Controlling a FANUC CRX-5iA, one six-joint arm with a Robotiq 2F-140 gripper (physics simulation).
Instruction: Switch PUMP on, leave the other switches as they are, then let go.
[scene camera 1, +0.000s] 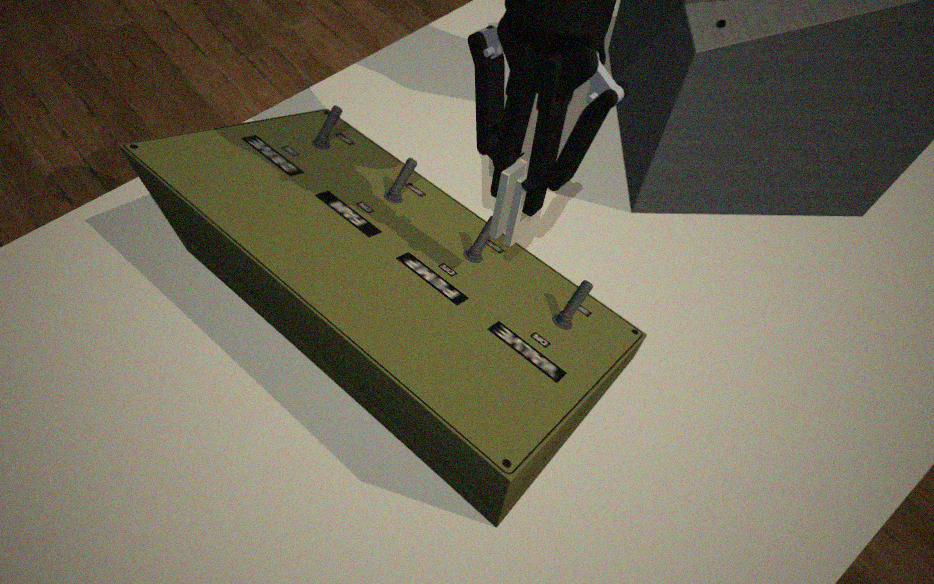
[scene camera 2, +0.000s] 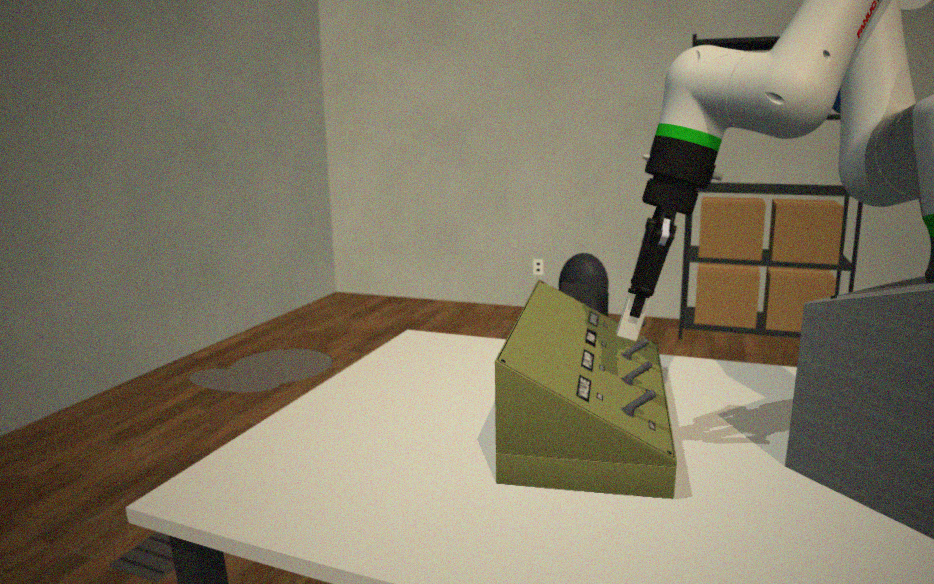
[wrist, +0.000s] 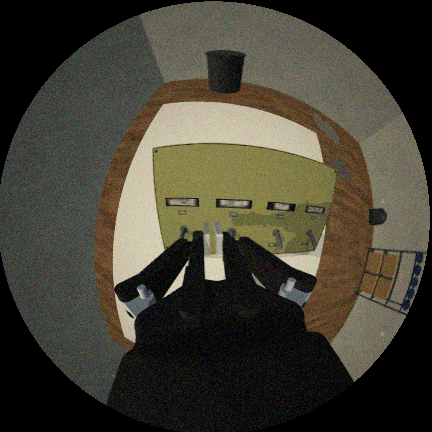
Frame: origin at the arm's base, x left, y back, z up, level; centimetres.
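Seen in the pictures: gripper, fingertip midpoint: (scene camera 1: 508, 233) (scene camera 2: 626, 336) (wrist: 211, 229).
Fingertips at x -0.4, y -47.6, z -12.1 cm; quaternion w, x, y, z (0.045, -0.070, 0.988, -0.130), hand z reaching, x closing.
Observation:
A point is followed by its place in that frame.
The olive sloped panel (scene camera 1: 296, 261) {z -13.2, x -12.1, y -63.3 cm} (scene camera 2: 551, 406) {z -18.0, x 14.8, y -56.1 cm} (wrist: 200, 170) {z -14.6, x 3.5, y -59.3 cm} carries a row of grey toggle levers. Its large name plates are blurred, so I cannot tell for sure which reads PUMP. In scene camera 1, the lever at the near right (scene camera 1: 573, 305) {z -19.1, x 7.0, y -45.2 cm}, the third lever (scene camera 1: 475, 249) {z -19.9, x -4.8, y -47.2 cm} (wrist: 232, 233) {z -19.7, x -5.1, y -46.9 cm}, the second (scene camera 1: 400, 180) {z -19.2, x -16.8, y -47.2 cm} and the far one (scene camera 1: 327, 127) {z -19.2, x -28.7, y -48.2 cm} all lean away from the small ON plates. My gripper (scene camera 1: 505, 237) {z -12.1, x -0.4, y -47.6 cm} (scene camera 2: 628, 335) {z -12.1, x -0.4, y -47.6 cm} (wrist: 211, 229) {z -12.1, x -0.4, y -47.6 cm} is shut to a narrow gap with no lever in it. Its fingers overlap the third lever's side in scene camera 1; contact is unclear.
The panel stands on a white table (scene camera 1: 723, 413) {z -30.7, x 24.3, y -37.3 cm} (scene camera 2: 330, 447) {z -30.7, x 12.0, y -92.6 cm} (wrist: 210, 120) {z -30.7, x 6.9, y -92.9 cm}. A large grey block (scene camera 1: 771, 130) {z -15.5, x 8.4, y -14.8 cm} (scene camera 2: 867, 399) {z -15.9, x 7.9, y -15.3 cm} stands beyond the gripper. A shelf rack (scene camera 2: 774, 188) with brown boxes and a dark bin (scene camera 2: 582, 275) are in the background.

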